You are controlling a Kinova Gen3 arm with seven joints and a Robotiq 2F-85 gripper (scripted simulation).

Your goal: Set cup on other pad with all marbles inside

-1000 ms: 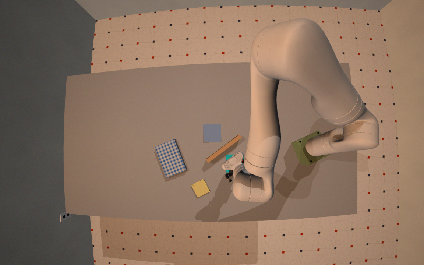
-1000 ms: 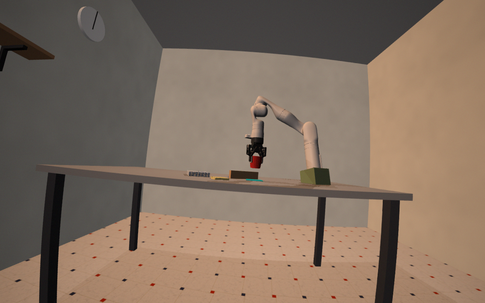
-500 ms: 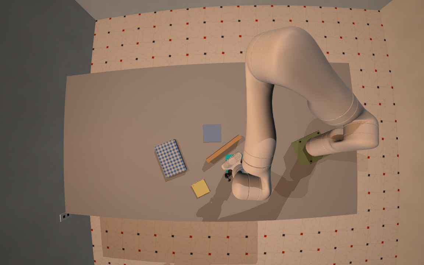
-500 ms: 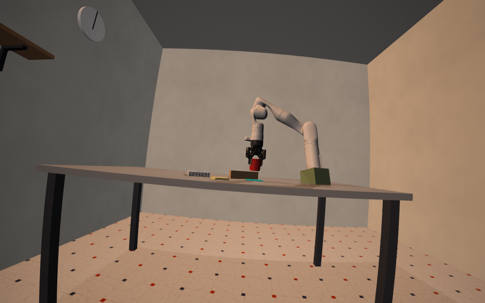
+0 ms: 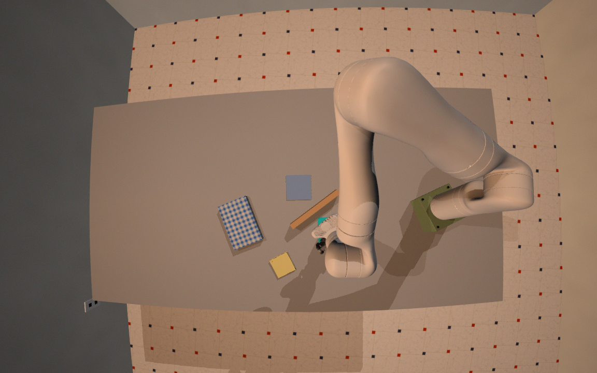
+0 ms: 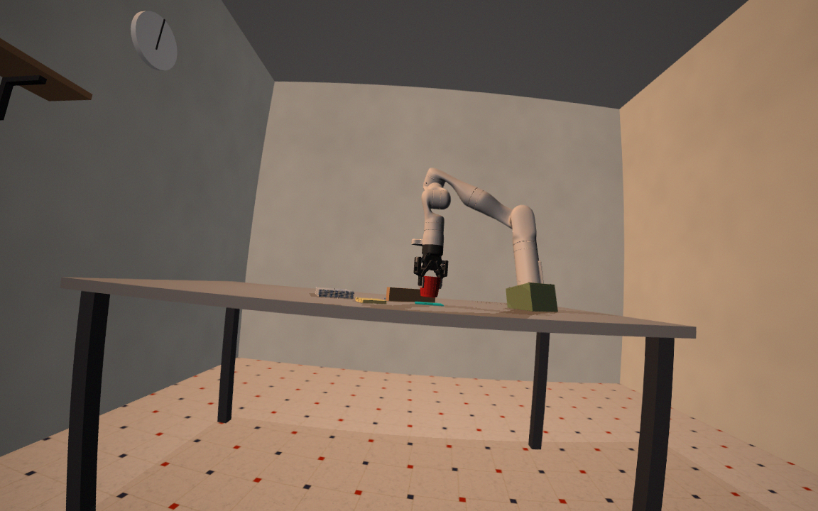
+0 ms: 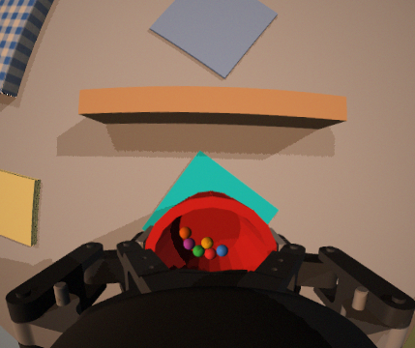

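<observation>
The orange rail lies 7 cm ahead of my hand, 8 cm to the right of it and 5 cm below it. Also, from my hand: blue-checked box (35 cm ahead, 5 cm below); then red cup (2 cm below).
</observation>
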